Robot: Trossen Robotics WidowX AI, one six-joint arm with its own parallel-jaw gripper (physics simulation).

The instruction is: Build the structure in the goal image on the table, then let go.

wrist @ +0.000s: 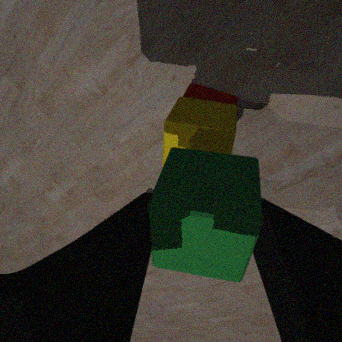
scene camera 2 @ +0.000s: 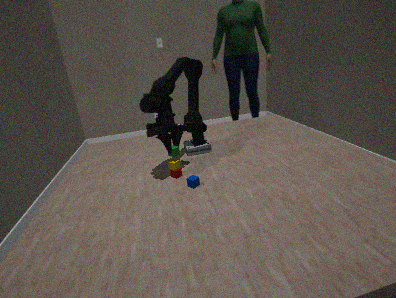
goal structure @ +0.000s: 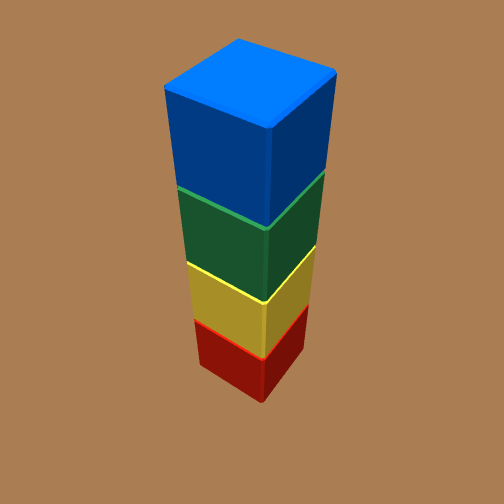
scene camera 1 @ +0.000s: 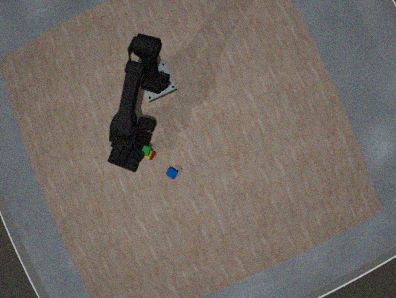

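My gripper [scene camera 2: 174, 152] [wrist: 201, 205] is shut on the green cube [scene camera 1: 146, 150] [scene camera 2: 175, 150] [wrist: 205, 200] and holds it in the air. A yellow cube [scene camera 1: 148, 156] [scene camera 2: 174, 164] [wrist: 200, 117] sits on top of a red cube [scene camera 1: 153, 155] [scene camera 2: 176, 174] [wrist: 210, 93]. In scene camera 2 the green cube is above the yellow one, with a gap between them. In the wrist view the green cube hides part of the yellow cube. A blue cube [scene camera 1: 172, 173] [scene camera 2: 193, 181] lies on the table apart from the stack.
The arm's light base plate [scene camera 1: 163, 94] [scene camera 2: 204, 149] stands behind the cubes. The arm's shadow falls on the table around the stack. A standing person [scene camera 2: 241, 37] in a green top shows by the back wall.
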